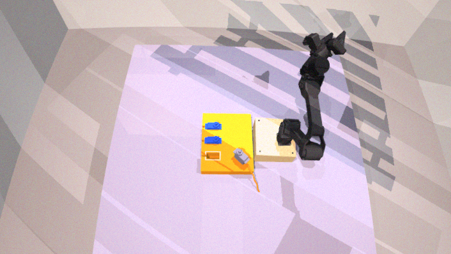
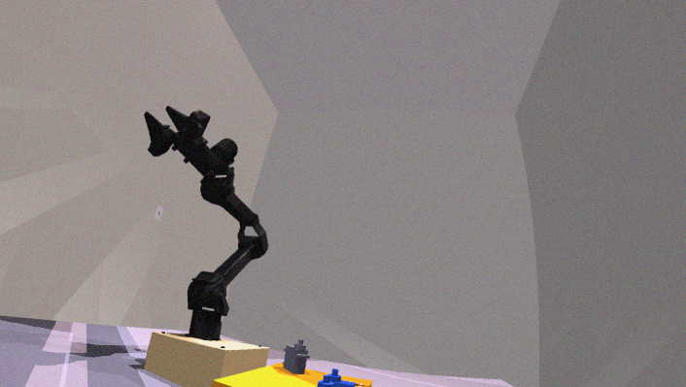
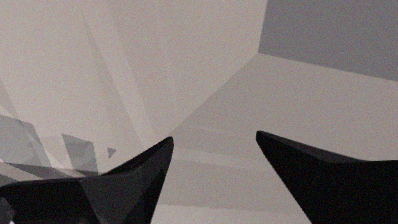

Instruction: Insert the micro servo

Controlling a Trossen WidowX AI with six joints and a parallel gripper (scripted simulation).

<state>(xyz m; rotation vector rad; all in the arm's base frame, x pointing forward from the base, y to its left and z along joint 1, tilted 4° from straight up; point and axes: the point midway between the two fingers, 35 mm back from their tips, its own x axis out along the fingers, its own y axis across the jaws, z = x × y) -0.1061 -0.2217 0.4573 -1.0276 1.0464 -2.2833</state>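
The yellow deck is 530 mm below my gripper tip, 390 mm ahead of it and 210 mm to the left of it.
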